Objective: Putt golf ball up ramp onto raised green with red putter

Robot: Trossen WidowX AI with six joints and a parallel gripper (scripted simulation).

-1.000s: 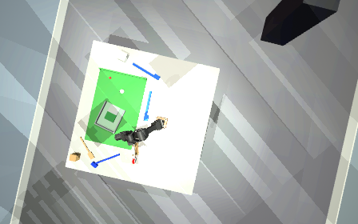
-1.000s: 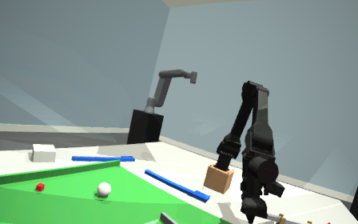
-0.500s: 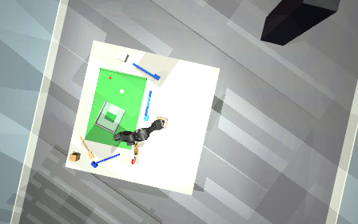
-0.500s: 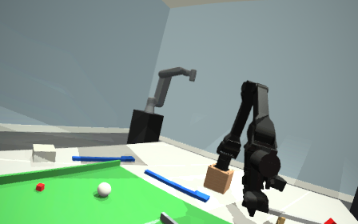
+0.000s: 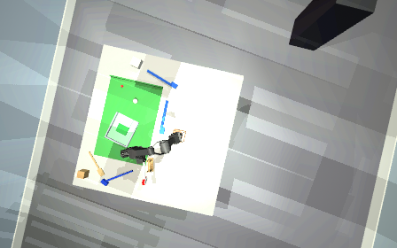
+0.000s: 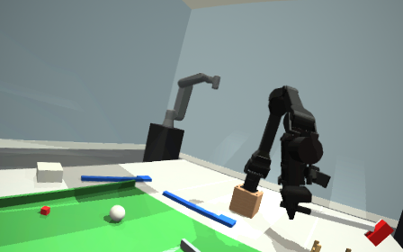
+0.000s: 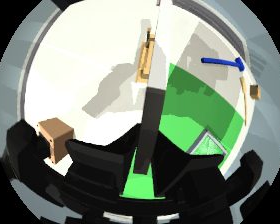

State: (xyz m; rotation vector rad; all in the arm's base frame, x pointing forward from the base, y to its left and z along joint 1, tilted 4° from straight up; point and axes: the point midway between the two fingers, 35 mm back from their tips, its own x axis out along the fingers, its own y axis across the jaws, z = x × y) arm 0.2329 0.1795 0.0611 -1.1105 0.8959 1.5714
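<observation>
The red putter is 11 cm to the left of my gripper tip, 3 cm behind it and 3 cm above it. The rest, counted from my gripper tip: small red cube (49 cm to the right, 38 cm ahead, 11 cm below); wooden cube (52 cm ahead, 34 cm to the left, 9 cm below); white golf ball (39 cm to the right, 22 cm ahead, 10 cm below).
</observation>
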